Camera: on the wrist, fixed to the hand. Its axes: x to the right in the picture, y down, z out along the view.
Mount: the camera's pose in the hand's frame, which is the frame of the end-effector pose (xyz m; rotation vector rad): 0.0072 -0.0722 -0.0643 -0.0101 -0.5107 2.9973
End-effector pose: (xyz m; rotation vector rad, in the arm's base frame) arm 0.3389 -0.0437 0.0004 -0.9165 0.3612 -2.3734
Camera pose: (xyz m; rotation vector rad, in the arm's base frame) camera 0.2612 0.0131 -0.0115 -0.0704 0.6177 0.6000
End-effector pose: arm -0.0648 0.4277 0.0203 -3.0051 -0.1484 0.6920
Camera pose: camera -0.0360 0.4982 0.0803 0.1622 -2.6136 -0.5531
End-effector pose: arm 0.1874 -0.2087 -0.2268 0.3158 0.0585 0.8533
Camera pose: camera 0.2336 -0.2315 -0.3089 -0.2627 0.7770 -2.2722
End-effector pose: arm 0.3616 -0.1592 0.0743 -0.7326 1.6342 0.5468
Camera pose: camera 0.3689 -0.2555 0.0823 -2.1283 -0.7322 -1.9408
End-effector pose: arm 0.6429 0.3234 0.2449 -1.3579 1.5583 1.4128
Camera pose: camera 0.7208 0.2675 0.2306 -1.6202 -1.2126 -1.0660
